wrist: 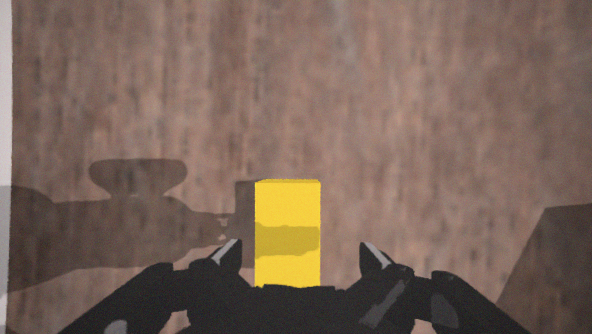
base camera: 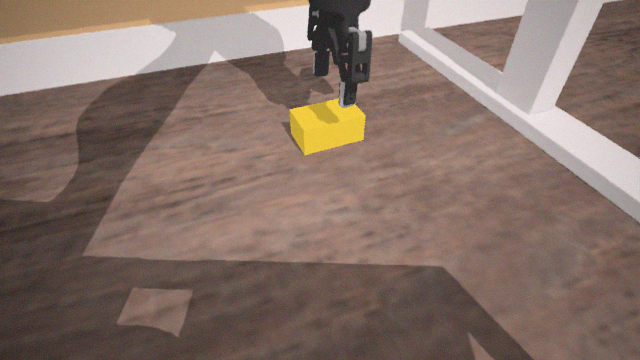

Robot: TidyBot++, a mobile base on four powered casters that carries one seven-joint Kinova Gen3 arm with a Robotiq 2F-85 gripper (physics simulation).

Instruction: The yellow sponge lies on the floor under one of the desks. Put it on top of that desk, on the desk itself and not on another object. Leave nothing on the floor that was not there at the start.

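Places are measured from the arm's base along level axes (x ahead, y left, z up), in metres.
Pixels of known places: gripper, fingertip midpoint: (wrist: 300,254) (base camera: 332,89).
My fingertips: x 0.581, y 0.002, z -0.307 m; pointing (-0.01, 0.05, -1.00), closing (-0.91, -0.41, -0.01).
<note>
Ahead of a thing's pixels: the offset from my fingertips to its middle. "spot": to the spot under its first point.
The yellow sponge @[0.008 m left, 0.011 m ahead, 0.067 m down] (base camera: 332,135) (wrist: 287,205) is a block lying flat on the brown wooden floor. My gripper (base camera: 334,82) (wrist: 300,254) is open and points down above it. In the wrist view the sponge shows between the two fingers, its long sides running along the gap, a little nearer the left finger, with space on both sides. In the base view one fingertip overlaps the sponge's far top edge; exact height above it is hard to tell. The sponge's lower end in the wrist view is hidden by the gripper. The desk's top does not show.
A white desk foot bar (base camera: 565,140) with an upright leg @[spot: 0.310 m right, 0.057 m ahead, 0.030 m up] (base camera: 545,55) stands right of the sponge in the base view. A white baseboard (base camera: 50,65) (wrist: 5,125) runs behind, below an orange-tan wall (base camera: 100,15). Shadows of the arm and desk fall across the floor.
</note>
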